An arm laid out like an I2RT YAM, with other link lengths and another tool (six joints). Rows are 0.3 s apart.
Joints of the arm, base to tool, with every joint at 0 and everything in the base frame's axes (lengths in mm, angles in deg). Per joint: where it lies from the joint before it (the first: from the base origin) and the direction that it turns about. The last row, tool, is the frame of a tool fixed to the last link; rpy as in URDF.
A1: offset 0 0 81.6 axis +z
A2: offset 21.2 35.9 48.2 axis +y
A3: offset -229.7 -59.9 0 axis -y
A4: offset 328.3 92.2 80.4 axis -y
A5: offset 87.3 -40 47.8 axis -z
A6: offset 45.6 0 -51.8 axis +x
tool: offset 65 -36 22 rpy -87.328 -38.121 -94.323
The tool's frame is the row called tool.
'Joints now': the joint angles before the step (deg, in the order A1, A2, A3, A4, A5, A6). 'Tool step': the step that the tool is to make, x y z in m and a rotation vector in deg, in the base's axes. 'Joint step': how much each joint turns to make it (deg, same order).
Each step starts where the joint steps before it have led.
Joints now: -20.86, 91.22, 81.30, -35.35, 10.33, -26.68
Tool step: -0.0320, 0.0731, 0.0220, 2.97, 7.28, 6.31
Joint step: 7.06, -7.59, 0.01, -15.61, -0.02, 1.01
